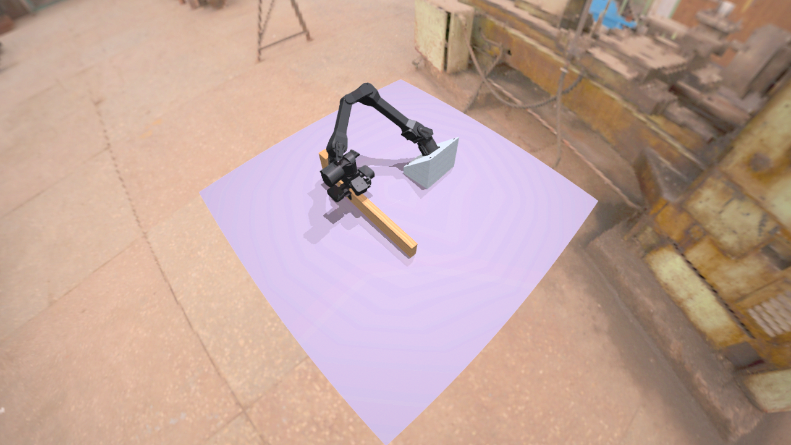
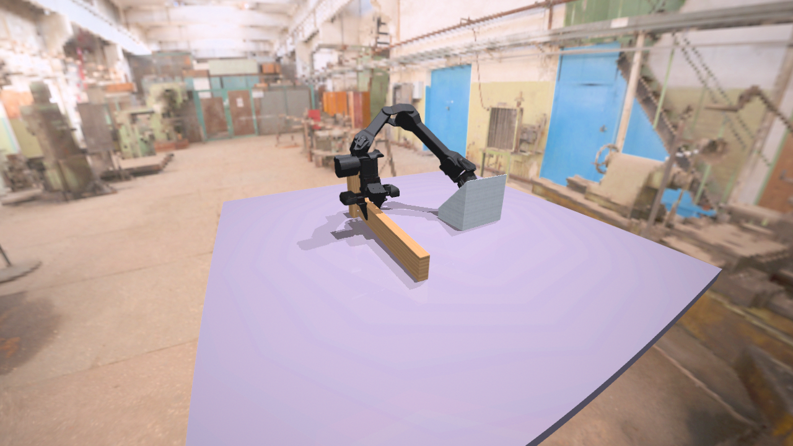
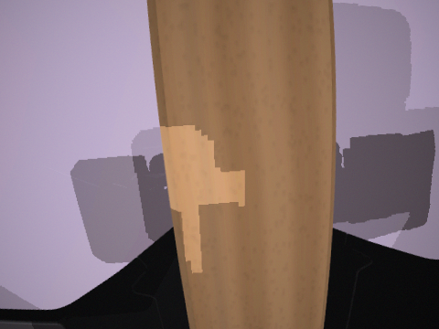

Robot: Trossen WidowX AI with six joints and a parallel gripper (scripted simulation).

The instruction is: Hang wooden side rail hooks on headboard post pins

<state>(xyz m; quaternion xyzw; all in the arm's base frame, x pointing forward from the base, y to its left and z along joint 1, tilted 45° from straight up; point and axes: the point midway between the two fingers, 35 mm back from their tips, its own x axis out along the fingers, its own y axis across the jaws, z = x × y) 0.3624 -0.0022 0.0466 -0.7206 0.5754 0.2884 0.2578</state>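
Right now my gripper tip is 140 mm to the left of the wooden headboard post, 40 mm below it and 20 mm short of it.
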